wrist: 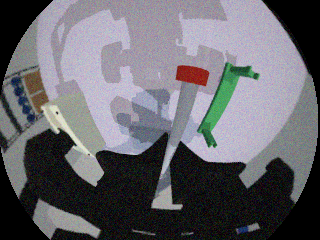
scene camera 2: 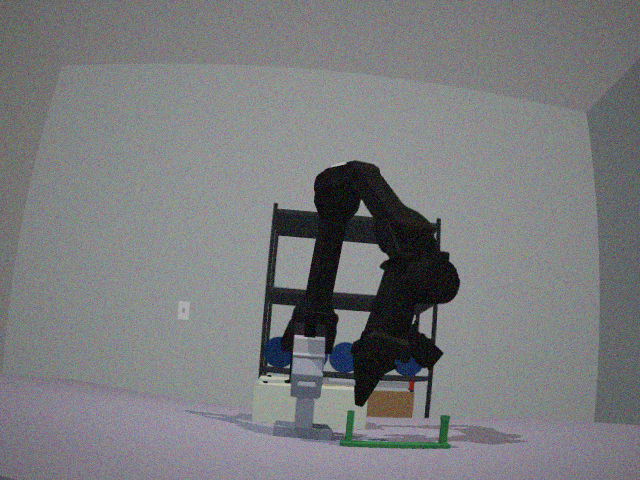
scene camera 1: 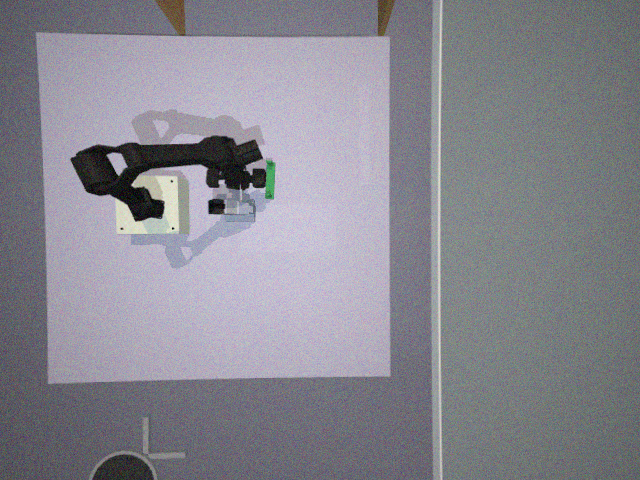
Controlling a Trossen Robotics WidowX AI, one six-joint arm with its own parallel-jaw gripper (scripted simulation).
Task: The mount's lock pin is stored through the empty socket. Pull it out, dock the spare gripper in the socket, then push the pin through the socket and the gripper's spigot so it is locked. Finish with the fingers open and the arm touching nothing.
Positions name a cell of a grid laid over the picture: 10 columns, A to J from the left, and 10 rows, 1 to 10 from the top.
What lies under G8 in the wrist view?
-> The gripper.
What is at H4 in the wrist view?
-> A green stand.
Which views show the gripper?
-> The wrist view, scene camera 2 and scene camera 1: all of them.
